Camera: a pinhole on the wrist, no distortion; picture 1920 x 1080 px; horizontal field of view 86.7 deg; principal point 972.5 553.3 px. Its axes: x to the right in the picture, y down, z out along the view. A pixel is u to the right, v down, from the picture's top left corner.
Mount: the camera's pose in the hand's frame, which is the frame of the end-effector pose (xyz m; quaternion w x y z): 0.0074 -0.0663 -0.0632 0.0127 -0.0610 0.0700 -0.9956
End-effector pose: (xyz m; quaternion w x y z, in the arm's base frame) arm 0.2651 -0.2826 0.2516 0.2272 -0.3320 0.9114 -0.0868
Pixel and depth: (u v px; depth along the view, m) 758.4 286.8 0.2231
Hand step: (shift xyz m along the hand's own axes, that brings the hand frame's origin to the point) 0.0805 -0.0376 0.1587
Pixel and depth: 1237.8 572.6 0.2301
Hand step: -0.0237 -0.1044 0.1695
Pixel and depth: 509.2 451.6 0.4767
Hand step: 0.2808 -0.0775 0.3860
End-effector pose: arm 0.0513 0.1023 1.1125 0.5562 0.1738 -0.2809 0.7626
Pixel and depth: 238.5 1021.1 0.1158
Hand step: 0.1055 -0.1322 0.0331
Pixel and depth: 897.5 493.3 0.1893
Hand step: 0.0444 -0.0809 0.1227
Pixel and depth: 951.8 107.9 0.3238
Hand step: 0.0515 0.0297 0.2742
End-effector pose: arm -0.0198 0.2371 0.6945 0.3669 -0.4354 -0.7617 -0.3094
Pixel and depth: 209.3 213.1 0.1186
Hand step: 0.1097 -0.0404 0.0483
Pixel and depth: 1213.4 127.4 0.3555
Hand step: -0.0348 0.0292 0.3172
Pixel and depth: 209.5 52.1 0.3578
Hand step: 0.3149 0.0680 0.2812
